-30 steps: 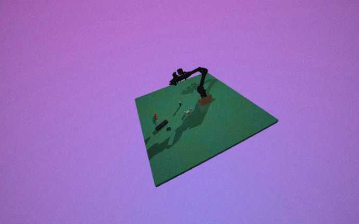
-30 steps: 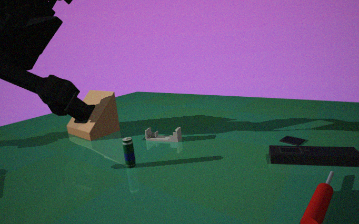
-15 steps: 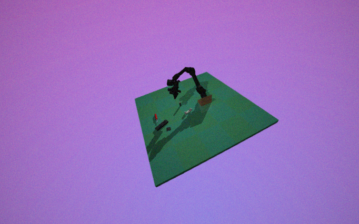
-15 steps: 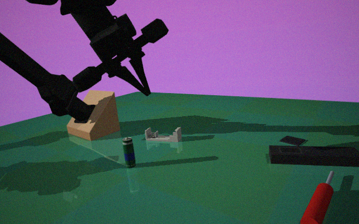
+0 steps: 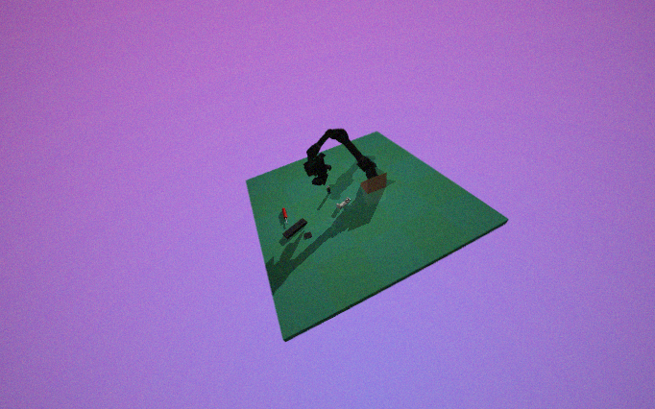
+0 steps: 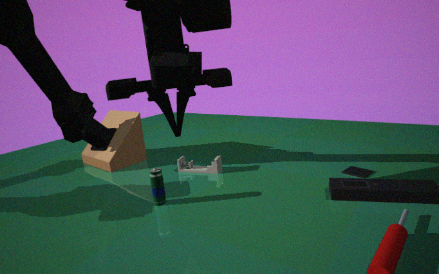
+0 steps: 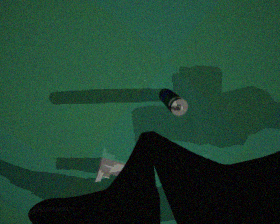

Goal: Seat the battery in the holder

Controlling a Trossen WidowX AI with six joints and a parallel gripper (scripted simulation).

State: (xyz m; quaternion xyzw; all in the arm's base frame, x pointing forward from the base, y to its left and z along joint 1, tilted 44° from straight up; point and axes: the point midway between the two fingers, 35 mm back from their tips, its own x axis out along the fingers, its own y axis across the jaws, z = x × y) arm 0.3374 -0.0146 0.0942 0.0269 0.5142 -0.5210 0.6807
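The battery is 3 cm behind my gripper tip, 3 cm to the right of it and 8 cm below it. The rest, counted from my gripper tip: red-handled screwdriver 32 cm ahead, 2 cm to the left, 10 cm below; then long black bar 29 cm ahead, 15 cm to the left, 10 cm below; then black tile 24 cm ahead, 23 cm to the left, 11 cm below.
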